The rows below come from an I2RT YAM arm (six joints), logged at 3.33 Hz.
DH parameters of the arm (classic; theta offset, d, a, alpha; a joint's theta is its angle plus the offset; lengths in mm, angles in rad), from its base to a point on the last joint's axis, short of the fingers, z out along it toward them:
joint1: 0 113.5 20 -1.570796
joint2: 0 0 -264 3.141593
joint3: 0.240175 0 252.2 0
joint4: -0.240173 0 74 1.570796
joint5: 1.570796 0 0 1.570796
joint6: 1.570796 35.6 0 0
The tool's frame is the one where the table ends.
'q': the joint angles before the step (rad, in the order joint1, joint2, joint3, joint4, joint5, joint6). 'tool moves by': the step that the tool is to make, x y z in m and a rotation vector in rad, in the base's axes. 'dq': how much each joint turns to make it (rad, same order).
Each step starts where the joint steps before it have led.
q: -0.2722 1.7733 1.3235 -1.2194 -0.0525 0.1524
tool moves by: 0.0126 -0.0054 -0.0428 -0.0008 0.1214 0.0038
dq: -0.0019 0.1426 -0.0003 0.0262 0.0340 -0.0004
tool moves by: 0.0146 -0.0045 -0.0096 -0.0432 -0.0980 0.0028
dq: 0.0005 0.0239 0.0005 0.1294 0.0153 0.0001
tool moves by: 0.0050 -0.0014 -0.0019 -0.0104 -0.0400 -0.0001
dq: -0.0001 0.0045 -0.0001 0.0459 -0.0008 0.0000
